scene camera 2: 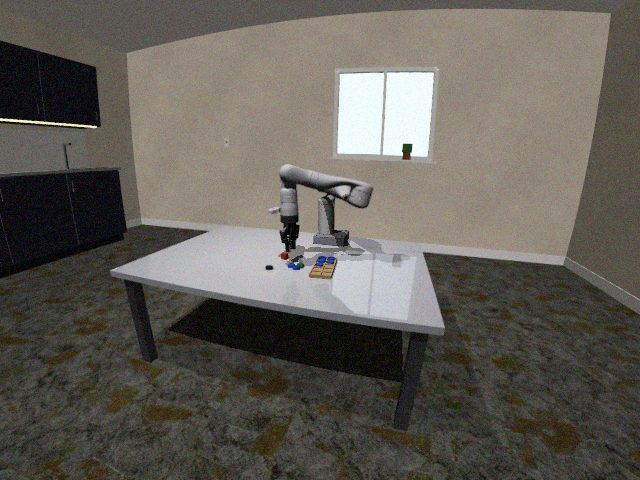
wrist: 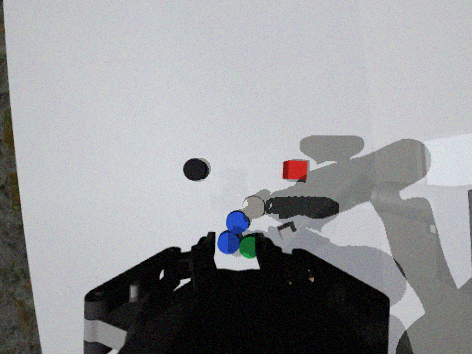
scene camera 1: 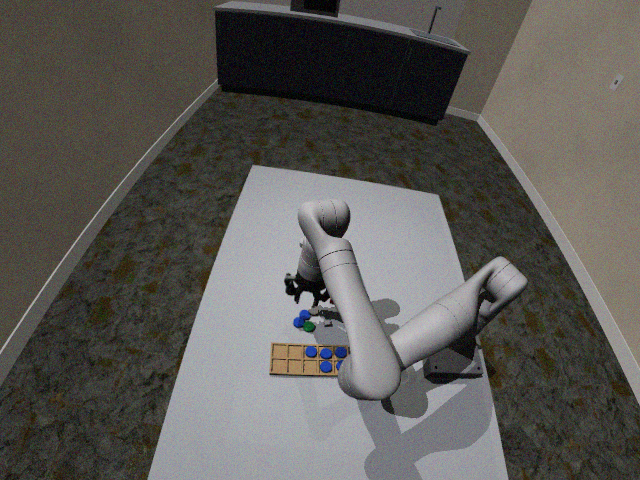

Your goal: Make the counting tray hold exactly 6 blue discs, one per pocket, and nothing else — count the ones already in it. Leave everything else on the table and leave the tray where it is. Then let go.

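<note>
The wooden counting tray (scene camera 1: 279,366) (scene camera 2: 313,274) holds blue discs, one each in several pockets: three in the far row (scene camera 1: 325,353) and two in the near row, one partly behind the arm. The arm hides the tray's right end in scene camera 1. Two loose blue discs lie beyond the tray, one (scene camera 1: 298,322) (wrist: 228,242) touching or close to a green disc (scene camera 1: 308,326) (wrist: 248,247), the other (scene camera 1: 304,314) (wrist: 237,221) next to a whitish disc (wrist: 254,206). My gripper (scene camera 1: 306,303) (scene camera 2: 290,251) (wrist: 235,241) is partly open and empty, pointing down above the table near these discs.
A red cube (scene camera 2: 284,255) (wrist: 295,170) and a black disc (scene camera 2: 268,267) (wrist: 195,169) lie on the table beyond the disc cluster. A small white cube (scene camera 1: 328,322) lies right of the green disc, in the arm's shadow. The arm's base (scene camera 2: 330,238) stands at the table's side.
</note>
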